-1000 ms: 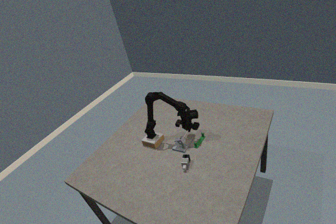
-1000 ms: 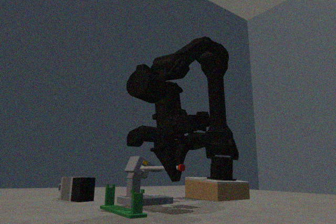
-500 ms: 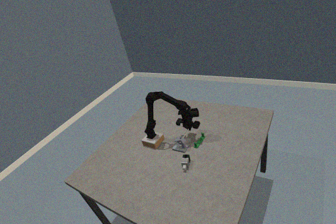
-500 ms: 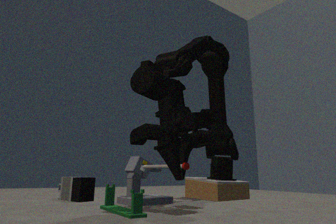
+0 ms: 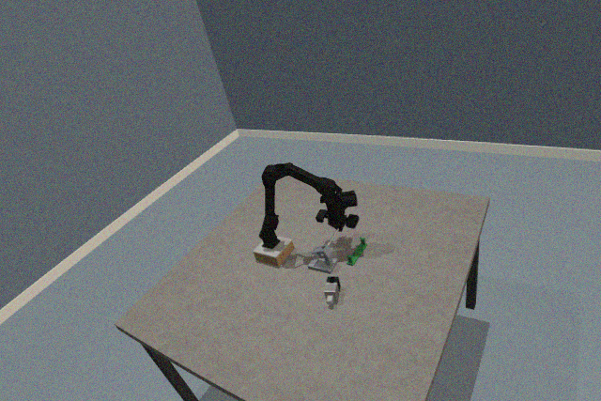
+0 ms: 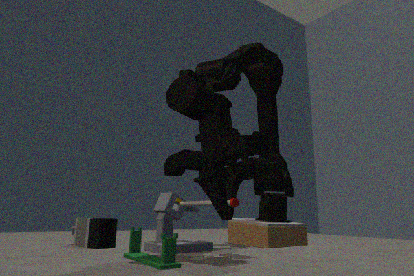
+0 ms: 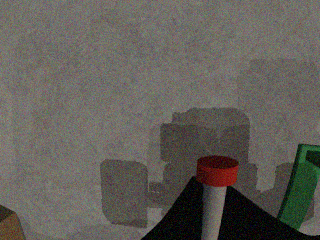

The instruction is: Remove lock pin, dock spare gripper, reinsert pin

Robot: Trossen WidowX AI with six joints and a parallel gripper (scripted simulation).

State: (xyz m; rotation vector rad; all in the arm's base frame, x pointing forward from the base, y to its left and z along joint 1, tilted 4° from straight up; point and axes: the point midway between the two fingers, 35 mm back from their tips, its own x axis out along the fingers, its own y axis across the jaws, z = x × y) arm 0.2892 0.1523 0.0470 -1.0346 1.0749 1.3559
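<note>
My gripper tip is now 100 mm short of the green pin rest, 60 mm to the left of it and 40 mm above it. Round my gripper tip: spare gripper 310 mm to the right, 100 mm ahead, 30 mm below; then grey mount 160 mm to the right, 10 mm below, 10 mm behind.
</note>
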